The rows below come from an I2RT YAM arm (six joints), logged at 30 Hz.
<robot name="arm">
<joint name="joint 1" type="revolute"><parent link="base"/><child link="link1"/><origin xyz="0.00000 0.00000 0.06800"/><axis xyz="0 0 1"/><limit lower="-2.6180" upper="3.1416"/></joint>
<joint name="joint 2" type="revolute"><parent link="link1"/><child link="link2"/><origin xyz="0.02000 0.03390 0.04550" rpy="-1.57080 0.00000 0.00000"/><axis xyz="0 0 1"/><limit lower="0.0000" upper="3.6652"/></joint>
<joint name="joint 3" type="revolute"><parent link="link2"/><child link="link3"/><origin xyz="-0.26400 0.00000 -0.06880" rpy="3.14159 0.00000 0.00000"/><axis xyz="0 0 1"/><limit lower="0.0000" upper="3.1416"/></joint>
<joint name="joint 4" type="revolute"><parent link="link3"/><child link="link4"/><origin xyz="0.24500 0.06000 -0.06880"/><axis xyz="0 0 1"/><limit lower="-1.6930" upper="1.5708"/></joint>
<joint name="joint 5" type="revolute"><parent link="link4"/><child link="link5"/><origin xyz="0.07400 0.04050 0.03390" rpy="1.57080 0.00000 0.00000"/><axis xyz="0 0 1"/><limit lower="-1.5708" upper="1.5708"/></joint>
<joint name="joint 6" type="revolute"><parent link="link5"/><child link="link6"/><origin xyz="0.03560 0.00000 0.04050" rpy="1.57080 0.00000 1.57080"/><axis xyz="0 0 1"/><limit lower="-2.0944" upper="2.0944"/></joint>
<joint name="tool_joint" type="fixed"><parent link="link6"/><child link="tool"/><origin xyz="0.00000 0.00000 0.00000" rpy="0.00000 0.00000 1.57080"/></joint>
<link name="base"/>
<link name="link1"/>
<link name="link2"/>
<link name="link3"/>
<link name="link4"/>
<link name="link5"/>
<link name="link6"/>
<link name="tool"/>
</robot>
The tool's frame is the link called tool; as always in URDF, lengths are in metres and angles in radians.
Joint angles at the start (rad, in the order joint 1, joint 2, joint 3, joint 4, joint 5, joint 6):
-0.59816 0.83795 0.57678 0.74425 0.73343 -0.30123
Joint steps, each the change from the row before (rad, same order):
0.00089 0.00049 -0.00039 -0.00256 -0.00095 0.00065
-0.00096 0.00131 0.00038 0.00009 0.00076 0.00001
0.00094 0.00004 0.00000 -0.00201 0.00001 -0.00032
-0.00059 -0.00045 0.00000 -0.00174 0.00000 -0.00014
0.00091 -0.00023 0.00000 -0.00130 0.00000 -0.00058
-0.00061 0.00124 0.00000 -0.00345 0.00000 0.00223
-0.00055 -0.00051 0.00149 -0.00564 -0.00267 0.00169
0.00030 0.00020 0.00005 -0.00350 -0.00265 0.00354
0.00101 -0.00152 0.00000 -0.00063 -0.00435 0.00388
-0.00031 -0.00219 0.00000 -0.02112 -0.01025 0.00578
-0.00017 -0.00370 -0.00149 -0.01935 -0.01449 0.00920
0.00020 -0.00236 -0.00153 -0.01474 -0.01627 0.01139
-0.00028 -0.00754 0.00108 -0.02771 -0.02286 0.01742
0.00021 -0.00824 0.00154 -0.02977 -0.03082 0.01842
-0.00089 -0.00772 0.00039 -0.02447 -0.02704 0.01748
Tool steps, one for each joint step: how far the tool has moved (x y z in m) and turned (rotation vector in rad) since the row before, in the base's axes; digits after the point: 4 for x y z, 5 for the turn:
0.0003 0.0000 -0.0004 0.00168 0.00249 0.00196
0.0001 -0.0003 -0.0001 0.00076 0.00049 -0.00163
0.0002 0.0001 -0.0002 0.00110 0.00199 0.00082
-0.0001 -0.0001 -0.0001 0.00070 0.00120 -0.00064
0.0001 0.0001 -0.0001 0.00050 0.00142 0.00071
0.0003 -0.0003 -0.0005 0.00302 0.00181 0.00014
0.0001 -0.0001 0.0001 0.00135 0.00212 0.00240
0.0003 0.0000 -0.0003 0.00170 0.00041 0.00385
0.0000 0.0004 0.0002 -0.00141 -0.00323 0.00620
0.0006 -0.0002 -0.0014 0.00802 0.01284 0.01081
0.0005 0.0001 -0.0015 0.00647 0.00911 0.01592
0.0007 0.0001 -0.0013 0.00488 0.00473 0.01864
0.0001 0.0006 -0.0008 0.00759 0.00482 0.02610
0.0003 0.0009 -0.0007 0.00676 0.00620 0.03430
0.0000 0.0007 -0.0007 0.00654 0.00313 0.02947

